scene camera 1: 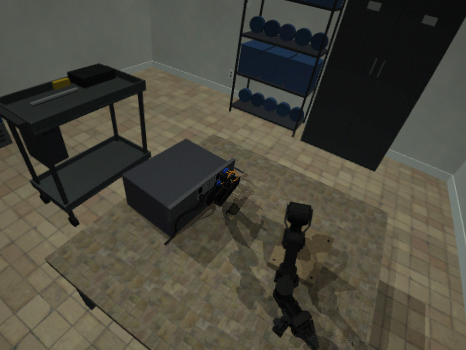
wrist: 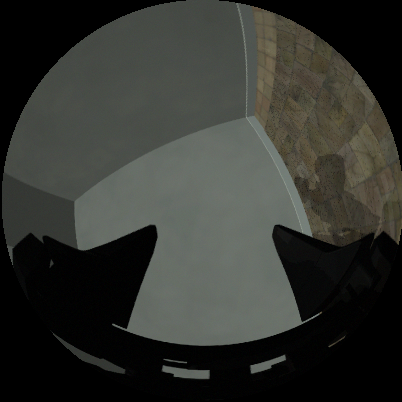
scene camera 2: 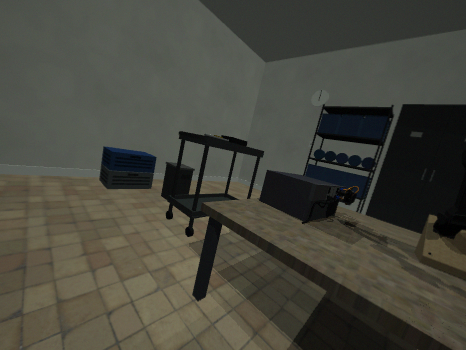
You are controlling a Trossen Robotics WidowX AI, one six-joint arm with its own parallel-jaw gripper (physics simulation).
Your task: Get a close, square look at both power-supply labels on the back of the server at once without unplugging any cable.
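Pixels of known places: gripper, fingertip midpoint: [scene camera 1: 316,349] [wrist: 216,232]; arm's base, origin of the base link: [scene camera 2: 445,229].
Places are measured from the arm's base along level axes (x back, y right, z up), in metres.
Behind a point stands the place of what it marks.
Observation:
The dark grey server [scene camera 1: 175,170] @(x -0.634, y -0.055, z 0.053 m) [scene camera 2: 295,192] @(x -0.579, y -0.254, z -0.022 m) lies on the table [scene camera 1: 125,280] @(x -0.489, y -0.532, z -0.151 m) [scene camera 2: 280,240] @(x -0.432, y -0.606, z -0.151 m). Its back faces the arm's side, with orange and blue cables [scene camera 1: 231,175] [scene camera 2: 354,191] @(x -0.371, y 0.092, z 0.043 m) at the far end and a black cable [scene camera 1: 179,220] @(x -0.482, y -0.201, z -0.075 m) [scene camera 2: 310,211] @(x -0.481, y -0.238, z -0.094 m) hanging from the near end. The power-supply labels cannot be made out in the scene views. The server does not show in the wrist view. My gripper [scene camera 1: 296,337] [wrist: 216,232] @(x 0.229, y -0.414, z 0.057 m) is open and empty, on the side of the arm base away from the server. In the wrist view, pale wall shows between its fingers.
The arm [scene camera 1: 291,255] @(x 0.033, y -0.260, z 0.200 m) stands on a wooden base board [scene camera 1: 321,250] @(x 0.134, y 0.004, z -0.009 m) [scene camera 2: 440,255] @(x 0.004, y -0.088, z -0.098 m). A cart [scene camera 1: 90,109] [scene camera 2: 220,144] stands beyond the server. A shelf rack [scene camera 1: 285,45] [scene camera 2: 357,110] and a dark cabinet [scene camera 1: 360,90] [scene camera 2: 425,160] stand at the wall. Stacked crates [scene camera 2: 129,161] stand at the left.

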